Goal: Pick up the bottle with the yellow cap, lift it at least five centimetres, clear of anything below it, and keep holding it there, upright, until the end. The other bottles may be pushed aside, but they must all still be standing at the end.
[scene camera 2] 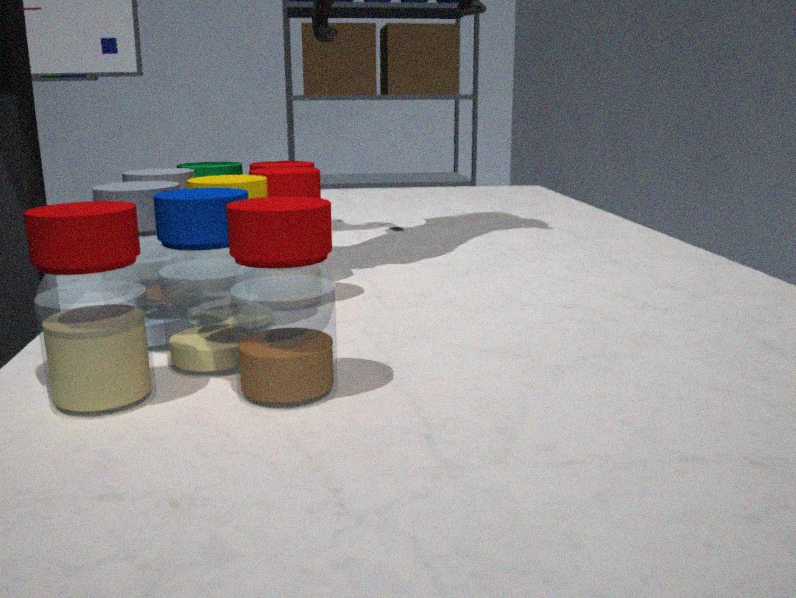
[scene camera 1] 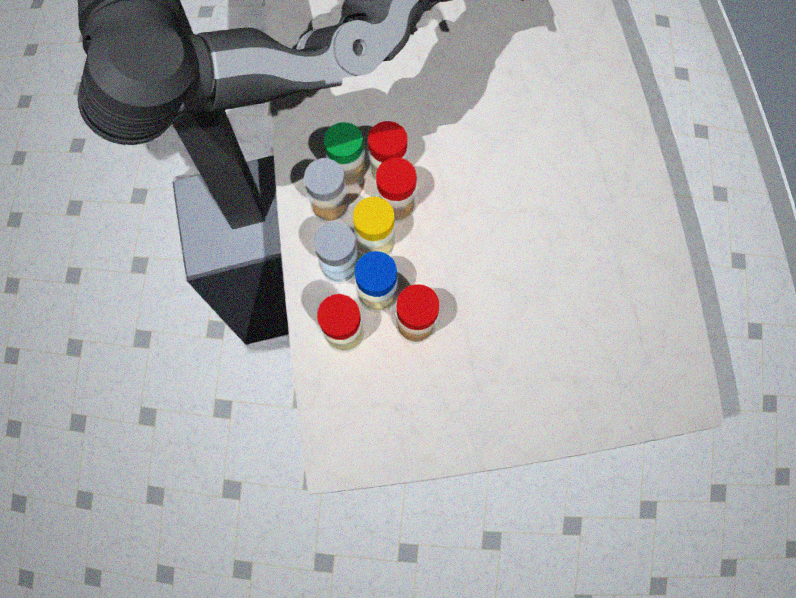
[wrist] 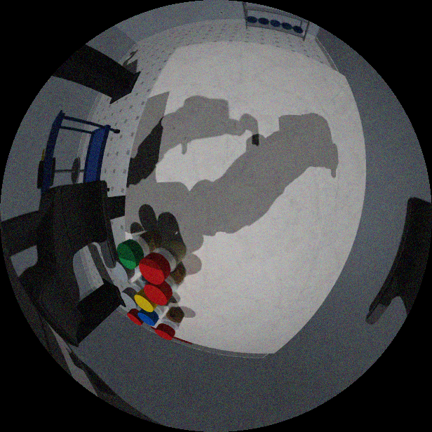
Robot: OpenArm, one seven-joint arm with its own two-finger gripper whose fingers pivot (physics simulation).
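The yellow-capped bottle point(scene camera 1: 373, 218) point(scene camera 2: 227, 184) point(wrist: 145, 302) stands upright in the cluster. In scene camera 1 a blue-capped bottle point(scene camera 1: 375, 274) point(scene camera 2: 200, 217) is just below it, a grey-capped bottle point(scene camera 1: 335, 243) at lower left, another grey-capped bottle point(scene camera 1: 324, 179) at upper left and a red-capped bottle point(scene camera 1: 396, 178) at upper right. My gripper point(wrist: 227, 253) is open, with its fingers wide apart at the left and right of the wrist view and no bottle between them. It is above the table, away from the yellow cap. In scene camera 1 it is mostly cut off at the top edge.
A green-capped bottle point(scene camera 1: 343, 141) point(wrist: 130, 254) and a red-capped one point(scene camera 1: 387, 140) point(wrist: 155, 268) stand at the cluster's far end. Two red-capped bottles point(scene camera 1: 339, 316) point(scene camera 1: 417, 307) stand at its near end. The pale table point(scene camera 1: 546, 289) extends to the right; a shelf rack point(scene camera 2: 384, 97) stands behind.
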